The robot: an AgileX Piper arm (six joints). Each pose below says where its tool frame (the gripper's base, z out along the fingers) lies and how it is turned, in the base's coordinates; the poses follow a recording.
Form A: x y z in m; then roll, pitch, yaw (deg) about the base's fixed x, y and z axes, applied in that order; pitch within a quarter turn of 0, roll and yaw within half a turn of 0.
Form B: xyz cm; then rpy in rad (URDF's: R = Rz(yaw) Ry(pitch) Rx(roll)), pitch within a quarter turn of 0, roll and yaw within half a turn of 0. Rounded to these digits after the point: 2 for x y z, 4 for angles.
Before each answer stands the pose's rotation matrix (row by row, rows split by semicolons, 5 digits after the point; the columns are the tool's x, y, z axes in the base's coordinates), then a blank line. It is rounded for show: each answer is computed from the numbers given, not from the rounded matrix.
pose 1, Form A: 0.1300 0.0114 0.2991 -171.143 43.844 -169.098
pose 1, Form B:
-0.70821 -0.08215 0.70120; -0.13641 0.99041 -0.02174; -0.69270 -0.11105 -0.71263

13.00 1.14 29.91 -2.9870 0.7652 -2.9513
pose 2, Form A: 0.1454 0.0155 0.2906 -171.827 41.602 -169.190
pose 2, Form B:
-0.73451 -0.09293 0.67221; -0.14025 0.98998 -0.01638; -0.66395 -0.10631 -0.74018

14.54 1.55 29.06 -2.9989 0.7261 -2.9529
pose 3, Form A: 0.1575 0.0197 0.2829 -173.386 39.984 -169.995
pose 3, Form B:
-0.75457 -0.09969 0.64860; -0.13312 0.99110 -0.00253; -0.64257 -0.08825 -0.76112

15.75 1.97 28.29 -3.0262 0.6979 -2.9670
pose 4, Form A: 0.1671 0.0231 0.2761 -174.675 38.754 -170.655
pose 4, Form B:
-0.76949 -0.10436 0.63007; -0.12663 0.99190 0.00963; -0.62598 -0.07237 -0.77648

16.71 2.31 27.61 -3.0487 0.6764 -2.9785
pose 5, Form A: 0.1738 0.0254 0.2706 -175.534 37.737 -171.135
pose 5, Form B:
-0.78138 -0.10655 0.61489; -0.12187 0.99240 0.01710; -0.61204 -0.06158 -0.78843

17.38 2.54 27.06 -3.0636 0.6586 -2.9869
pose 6, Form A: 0.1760 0.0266 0.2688 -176.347 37.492 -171.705
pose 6, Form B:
-0.78514 -0.10560 0.61025; -0.11447 0.99312 0.02458; -0.60865 -0.05055 -0.79183

17.60 2.66 26.88 -3.0778 0.6544 -2.9968
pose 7, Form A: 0.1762 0.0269 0.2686 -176.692 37.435 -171.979
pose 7, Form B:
-0.78628 -0.10457 0.60896; -0.11080 0.99346 0.02754; -0.60786 -0.04582 -0.79272

17.62 2.69 26.86 -3.0839 0.6534 -3.0016
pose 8, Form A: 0.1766 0.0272 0.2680 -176.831 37.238 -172.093
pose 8, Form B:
-0.78856 -0.10422 0.60606; -0.10952 0.99358 0.02836; -0.60513 -0.04401 -0.79491

17.66 2.72 26.80 -3.0863 0.6499 -3.0036
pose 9, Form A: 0.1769 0.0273 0.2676 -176.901 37.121 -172.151
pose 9, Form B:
-0.78989 -0.10404 0.60435; -0.10889 0.99364 0.02874; -0.60350 -0.04311 -0.79620

17.69 2.73 26.76 -3.0875 0.6479 -3.0046
